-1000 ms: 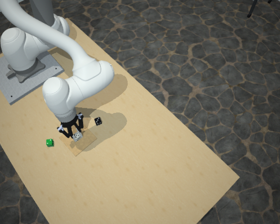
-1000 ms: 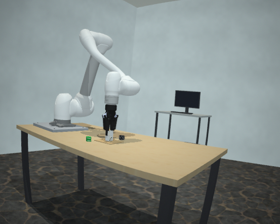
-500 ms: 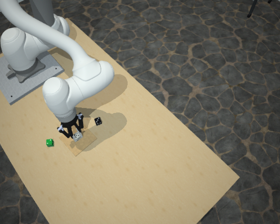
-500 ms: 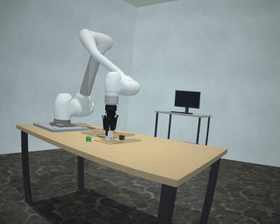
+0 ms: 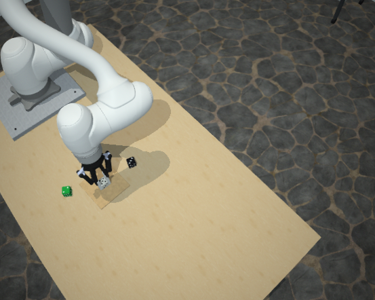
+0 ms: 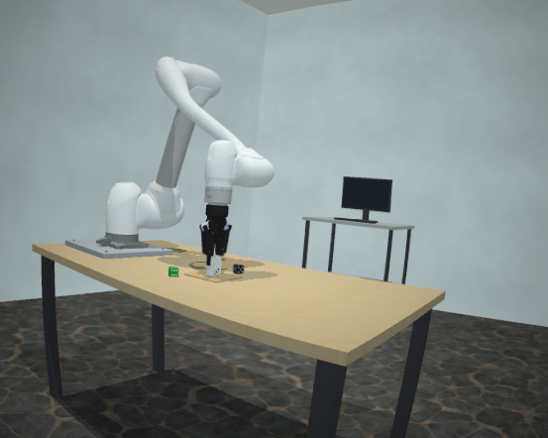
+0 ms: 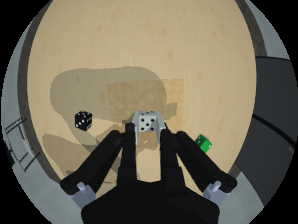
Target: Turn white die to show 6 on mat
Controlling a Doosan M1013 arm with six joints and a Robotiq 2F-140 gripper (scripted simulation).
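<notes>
My gripper is now 2 cm above the white die. Round my hand: green die: 12 cm to the right, 7 cm behind, 2 cm below; tan mat: 4 cm below; black die: 13 cm to the left, 2 cm below.
</notes>
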